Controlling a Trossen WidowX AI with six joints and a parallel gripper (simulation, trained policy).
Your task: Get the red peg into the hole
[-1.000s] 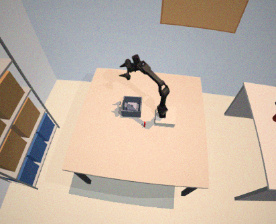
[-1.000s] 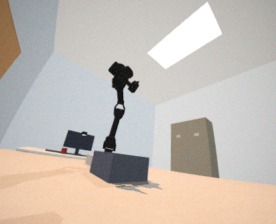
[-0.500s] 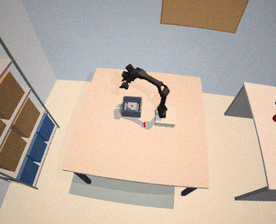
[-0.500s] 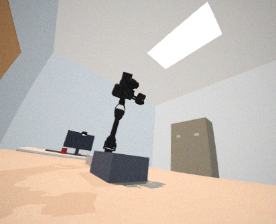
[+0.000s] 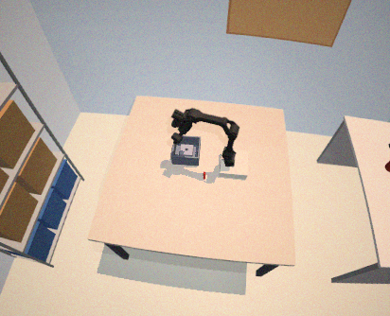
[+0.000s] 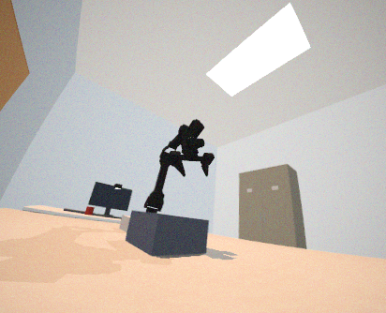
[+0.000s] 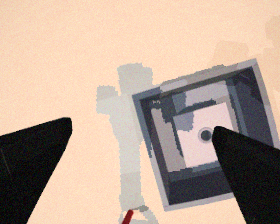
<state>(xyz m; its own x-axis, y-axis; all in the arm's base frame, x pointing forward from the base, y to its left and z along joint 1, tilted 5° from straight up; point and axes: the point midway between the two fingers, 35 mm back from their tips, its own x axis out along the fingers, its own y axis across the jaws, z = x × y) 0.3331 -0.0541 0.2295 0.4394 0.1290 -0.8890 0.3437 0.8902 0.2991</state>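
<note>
Right now my gripper tip is 19 cm past the red peg, 14 cm to the right of it and 21 cm above it. Also, from my gripper tip: dark blue box: 5 cm behind, 6 cm to the right, 22 cm below; pale plate: 5 cm behind, 6 cm to the right, 20 cm below.
</note>
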